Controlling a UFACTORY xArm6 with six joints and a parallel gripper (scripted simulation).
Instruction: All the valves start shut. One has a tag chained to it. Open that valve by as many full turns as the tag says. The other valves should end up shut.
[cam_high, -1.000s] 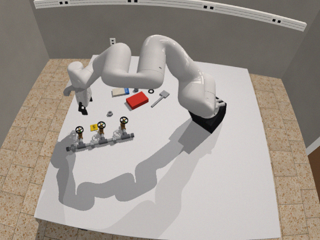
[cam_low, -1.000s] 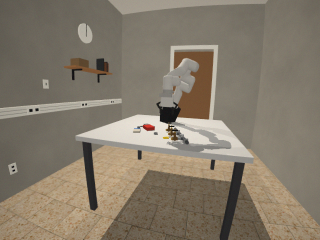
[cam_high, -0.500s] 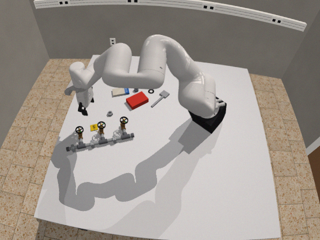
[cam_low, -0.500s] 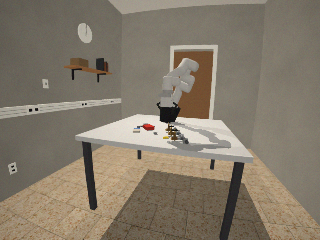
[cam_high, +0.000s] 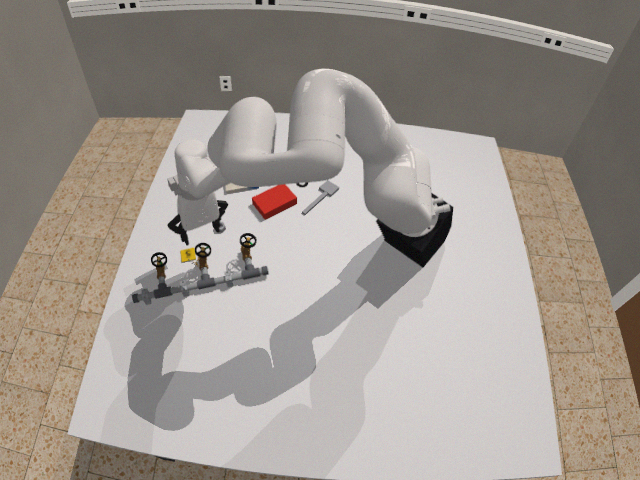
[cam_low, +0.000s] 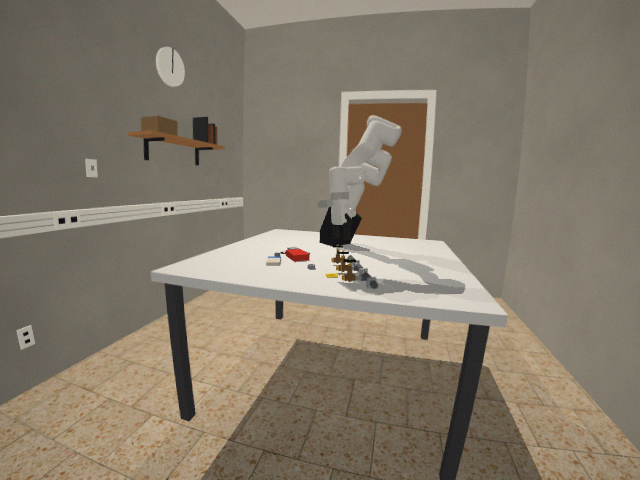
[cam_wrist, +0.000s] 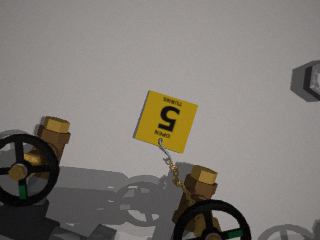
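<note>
My hand is 15 cm above the yellow tag, 7 cm short of it and 2 cm to the left of it. Round my hand: red box 22 cm to the right, 19 cm behind, 13 cm below; then grey nut 14 cm below, 13 cm to the right, 2 cm behind; then blue block 31 cm to the right, 14 cm below, 8 cm behind.
</note>
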